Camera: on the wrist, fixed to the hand. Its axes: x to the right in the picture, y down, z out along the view.
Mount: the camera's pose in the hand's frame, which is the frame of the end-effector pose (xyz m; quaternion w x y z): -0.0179 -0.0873 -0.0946 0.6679 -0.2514 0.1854 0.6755
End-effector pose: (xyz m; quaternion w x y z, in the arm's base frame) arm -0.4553 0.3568 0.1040 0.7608 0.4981 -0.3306 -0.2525
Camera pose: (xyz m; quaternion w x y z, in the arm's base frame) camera -0.4004 0.3926 -0.0082 0.8652 -0.0351 -0.3528 0.3545
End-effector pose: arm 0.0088 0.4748 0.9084 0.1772 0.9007 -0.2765 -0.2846
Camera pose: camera 0.0890 0.5693 0.9476 0.5883 0.4230 -0.6887 0.0271
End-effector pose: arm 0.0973 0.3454 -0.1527 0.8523 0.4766 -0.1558 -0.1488
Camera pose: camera 0.1104 0.3813 -0.2769 0.8185 0.0264 -0.2306 0.5256
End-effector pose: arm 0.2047 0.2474 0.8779 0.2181 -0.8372 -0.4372 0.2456
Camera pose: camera 0.1982 0.2638 1.0067 0.1497 0.9549 -0.2522 -0.0462
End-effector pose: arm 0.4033 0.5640 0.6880 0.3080 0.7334 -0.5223 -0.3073
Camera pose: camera 0.5220 0.6166 0.6816 0.6945 0.1166 -0.7099 0.0075
